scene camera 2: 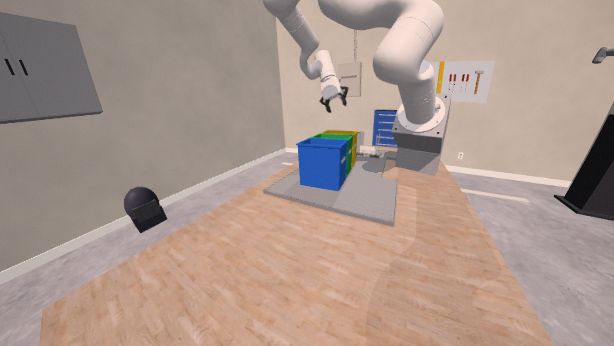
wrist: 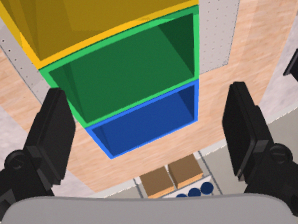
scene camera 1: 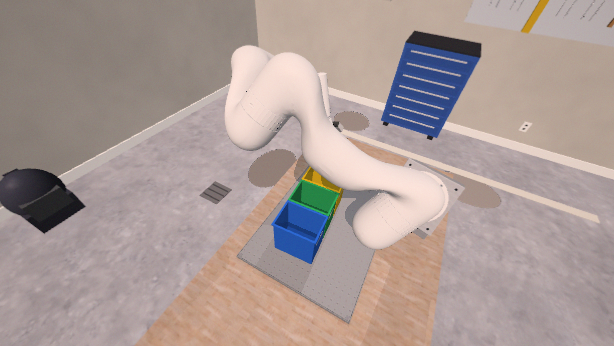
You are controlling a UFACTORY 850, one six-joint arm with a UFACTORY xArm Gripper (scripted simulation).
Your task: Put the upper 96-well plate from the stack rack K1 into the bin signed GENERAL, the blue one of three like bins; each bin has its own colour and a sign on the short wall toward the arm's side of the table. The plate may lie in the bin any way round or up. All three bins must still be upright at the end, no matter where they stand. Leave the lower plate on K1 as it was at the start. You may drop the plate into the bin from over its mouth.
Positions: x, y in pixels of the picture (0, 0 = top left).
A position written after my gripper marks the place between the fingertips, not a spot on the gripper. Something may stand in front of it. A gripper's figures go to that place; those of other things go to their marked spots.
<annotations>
My gripper (wrist: 147, 104): 13 cm from the lens. A blue bin (wrist: 137, 128): 47 cm from the lens. A green bin (wrist: 109, 78) is 38 cm from the lens. The marked spots on the green bin and the blue bin are 14 cm apart.
</annotations>
